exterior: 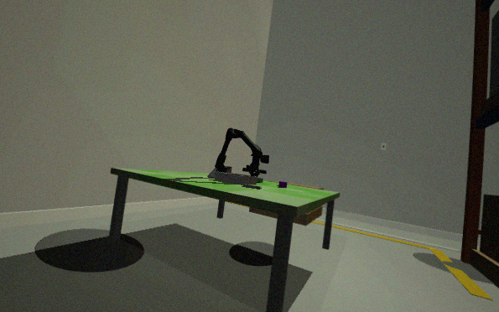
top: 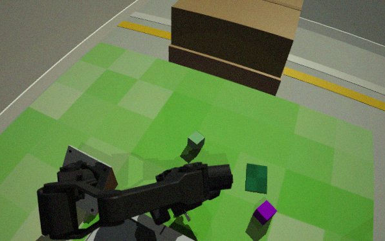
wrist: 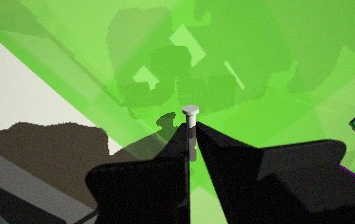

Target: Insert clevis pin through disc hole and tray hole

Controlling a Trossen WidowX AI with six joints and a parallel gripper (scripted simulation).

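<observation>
The dark grey disc lies 17 cm to the right of my gripper tip, 7 cm behind it and 4 cm above it. Round my gripper tip: steel tray: 17 cm to the right, 4 cm behind, 3 cm above; then steel clevis pin: 1 cm ahead; then purple cube: 21 cm ahead, 11 cm to the left, 1 cm above.
</observation>
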